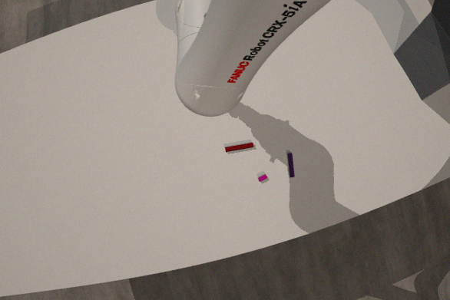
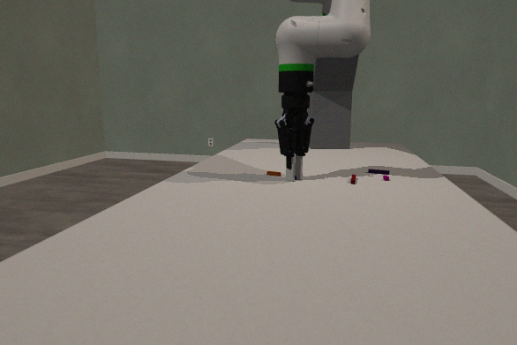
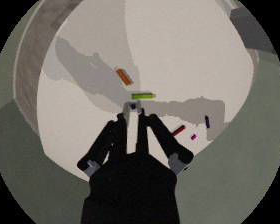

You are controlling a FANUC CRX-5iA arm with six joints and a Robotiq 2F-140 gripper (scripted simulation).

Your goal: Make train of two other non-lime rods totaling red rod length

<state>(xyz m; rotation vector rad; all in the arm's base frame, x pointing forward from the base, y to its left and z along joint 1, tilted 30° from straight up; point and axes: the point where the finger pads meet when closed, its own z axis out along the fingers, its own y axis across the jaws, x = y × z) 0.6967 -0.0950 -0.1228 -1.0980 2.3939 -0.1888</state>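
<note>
My gripper is now 3 cm above the blue rod. From my hand the other things lie so: red rod: 16 cm to the left, 3 cm below, 2 cm behind; lime rod: 3 cm below, 3 cm behind; orange rod: 6 cm to the right, 4 cm behind, 3 cm below.
</note>
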